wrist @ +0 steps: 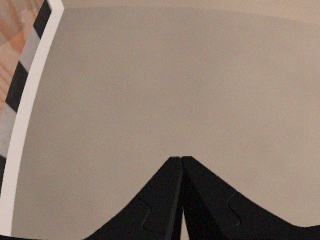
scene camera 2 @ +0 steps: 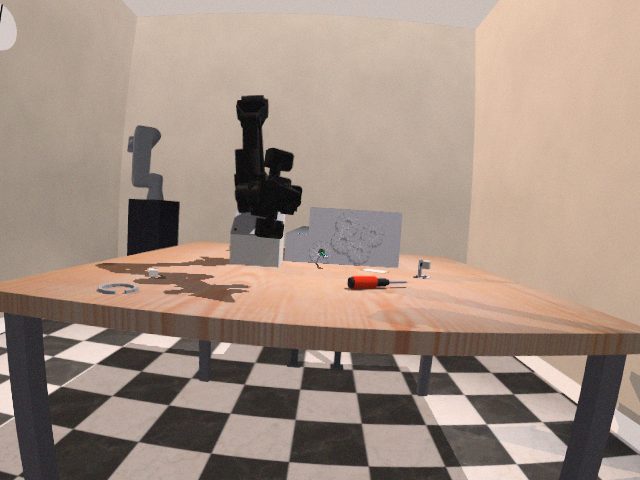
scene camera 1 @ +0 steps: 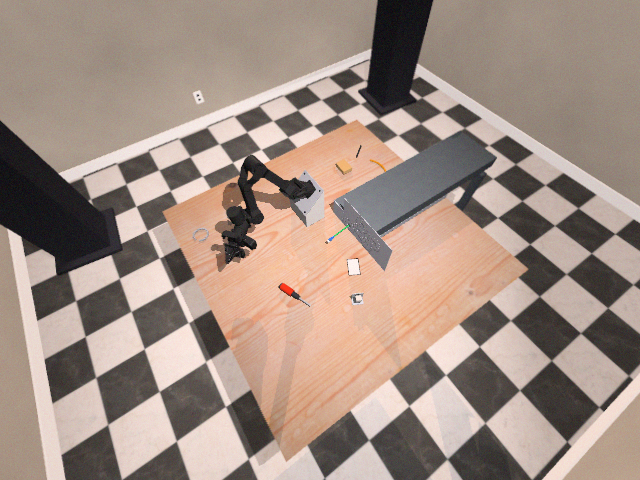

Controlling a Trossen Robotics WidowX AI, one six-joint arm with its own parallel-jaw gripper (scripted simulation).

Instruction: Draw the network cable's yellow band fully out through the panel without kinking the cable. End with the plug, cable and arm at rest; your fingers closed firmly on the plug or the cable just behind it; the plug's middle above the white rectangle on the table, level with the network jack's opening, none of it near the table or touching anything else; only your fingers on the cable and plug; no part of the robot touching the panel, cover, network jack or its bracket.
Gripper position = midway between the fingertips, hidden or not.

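Note:
Gripper [scene camera 2: 299, 194], also [scene camera 1: 226, 263] and [wrist: 180, 167]. Grey cover [scene camera 1: 385, 198].

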